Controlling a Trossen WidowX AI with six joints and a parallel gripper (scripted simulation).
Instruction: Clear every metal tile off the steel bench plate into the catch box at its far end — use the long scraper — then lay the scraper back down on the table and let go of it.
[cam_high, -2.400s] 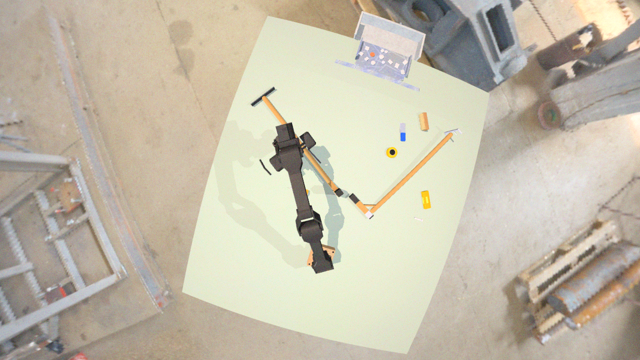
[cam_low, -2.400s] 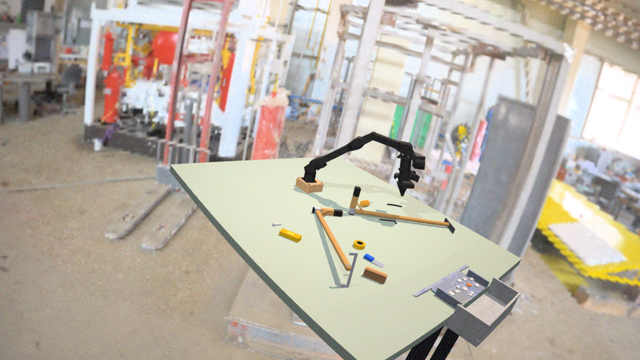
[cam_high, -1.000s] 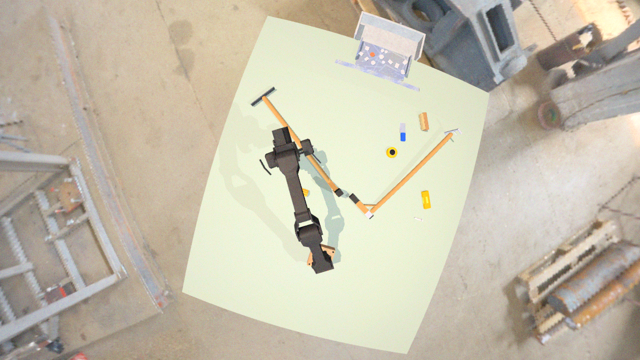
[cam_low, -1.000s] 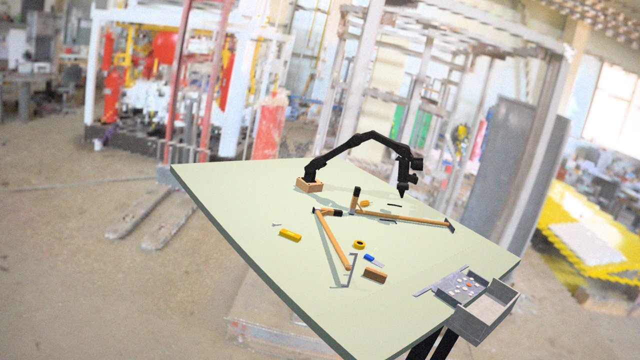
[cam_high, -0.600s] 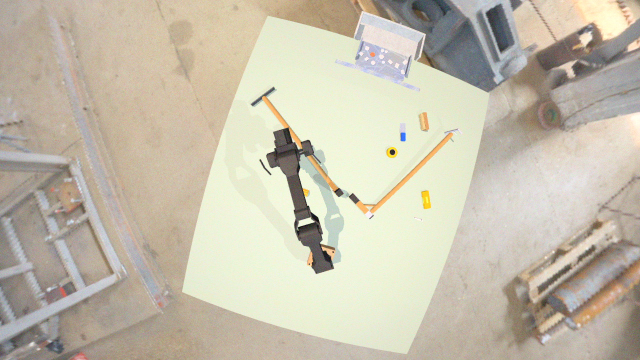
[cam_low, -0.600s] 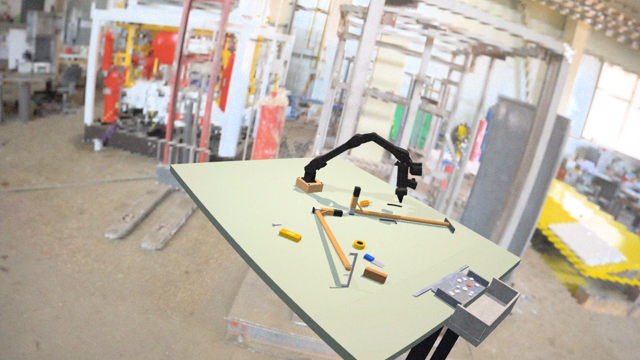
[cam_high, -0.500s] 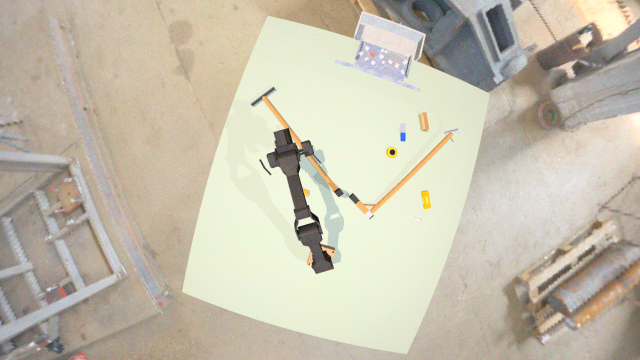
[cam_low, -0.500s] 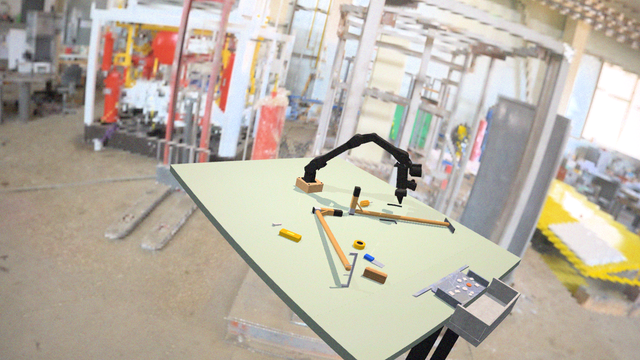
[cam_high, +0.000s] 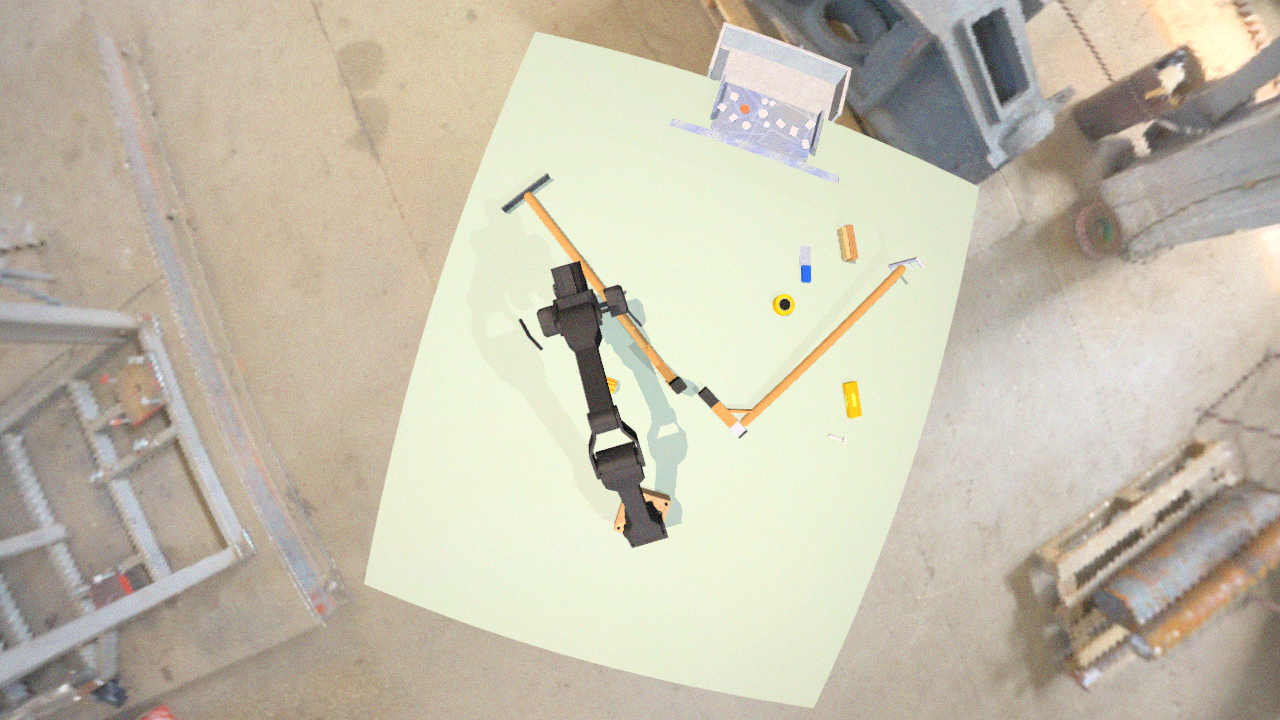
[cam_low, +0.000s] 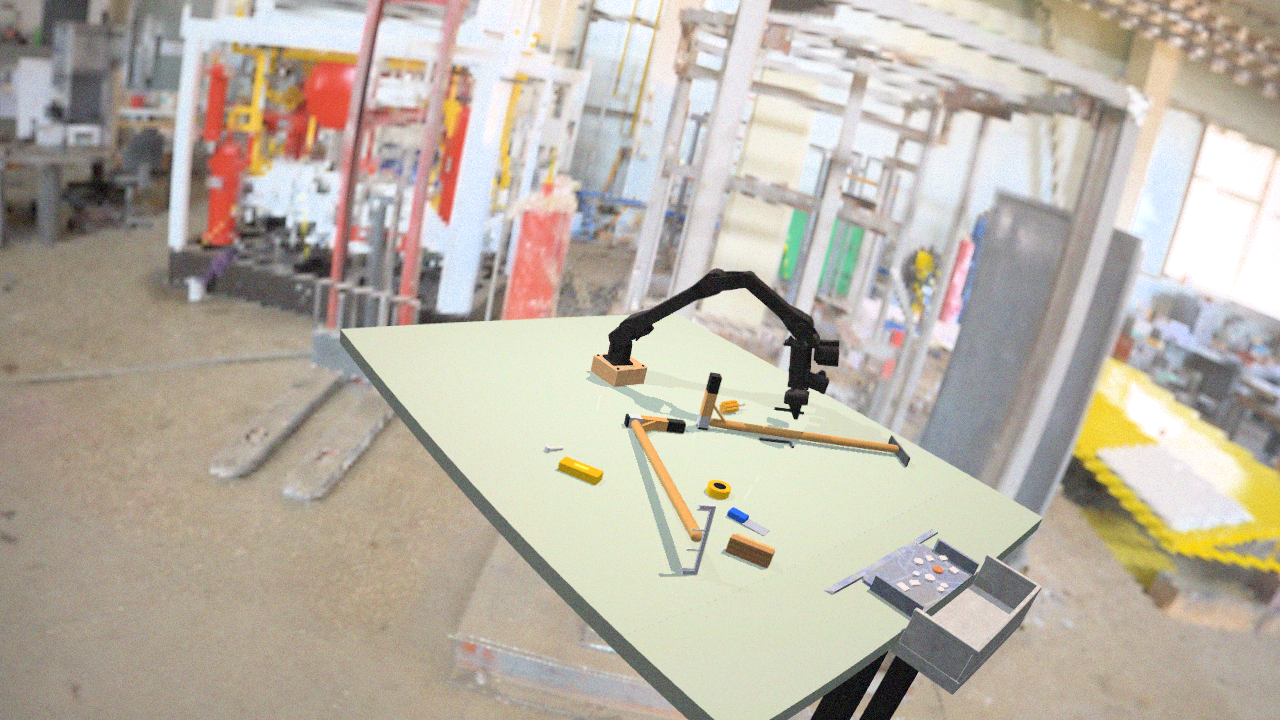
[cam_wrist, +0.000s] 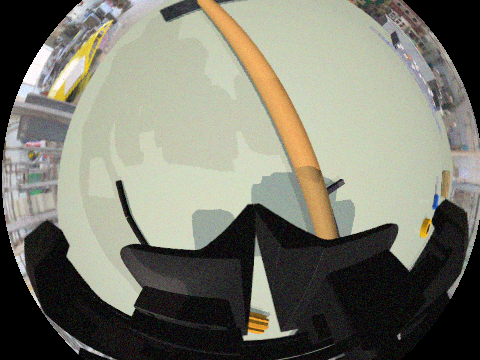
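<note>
My gripper tip is now 6 cm short of the long scraper, 1 cm to the left of it and 2 cm below it. Round my gripper tip: black bent piece (11 cm behind, 9 cm to the left, 4 cm below); then yellow tape roll (22 cm ahead, 42 cm to the right, 3 cm below); then yellow-handled screwdriver (14 cm behind, 11 cm to the right, 2 cm below).
</note>
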